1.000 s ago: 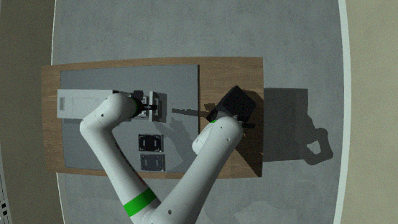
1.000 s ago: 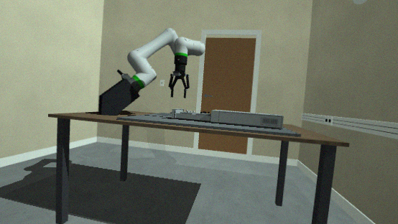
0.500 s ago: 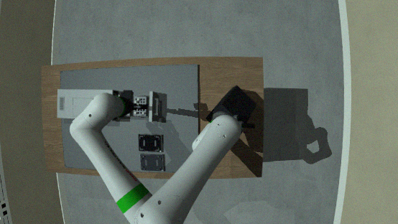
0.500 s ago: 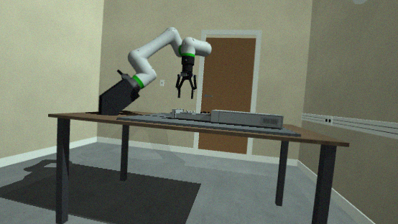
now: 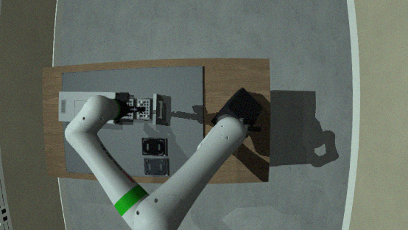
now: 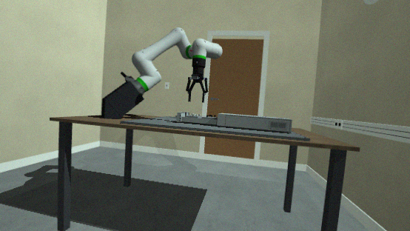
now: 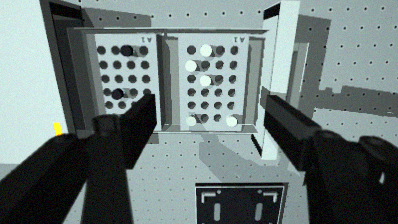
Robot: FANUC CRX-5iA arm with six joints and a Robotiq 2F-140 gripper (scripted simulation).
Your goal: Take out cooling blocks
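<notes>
The drawer lies 13 cm below my hand and 3 cm ahead of it. Round my hand: deck slot D1: 26 cm to the left, 17 cm below, 6 cm behind; cooler COLD: 21 cm ahead, 13 cm below, 1 cm to the right; slot D2: 40 cm to the left, 17 cm below, 6 cm behind.
</notes>
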